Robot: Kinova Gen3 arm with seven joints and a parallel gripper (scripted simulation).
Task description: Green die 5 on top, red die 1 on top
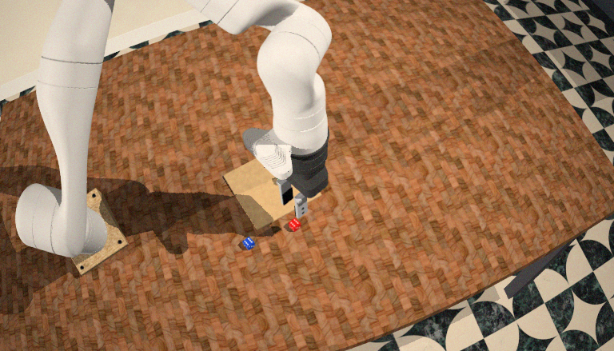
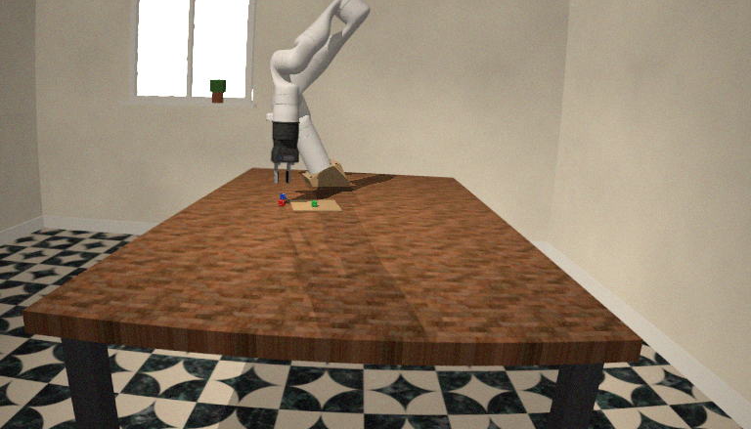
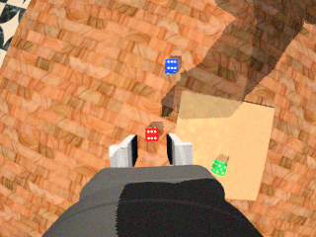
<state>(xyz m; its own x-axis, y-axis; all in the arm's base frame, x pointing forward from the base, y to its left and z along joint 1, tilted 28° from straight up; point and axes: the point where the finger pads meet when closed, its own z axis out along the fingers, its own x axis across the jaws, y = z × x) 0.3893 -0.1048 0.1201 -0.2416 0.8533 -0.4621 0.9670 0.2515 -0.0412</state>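
My gripper is now 8 cm above the red die. From my hand the other things lie so: tan mat (10 cm to the left, 8 cm below); then green die (10 cm to the left, 7 cm below, 2 cm ahead); then blue die (10 cm behind, 8 cm below).
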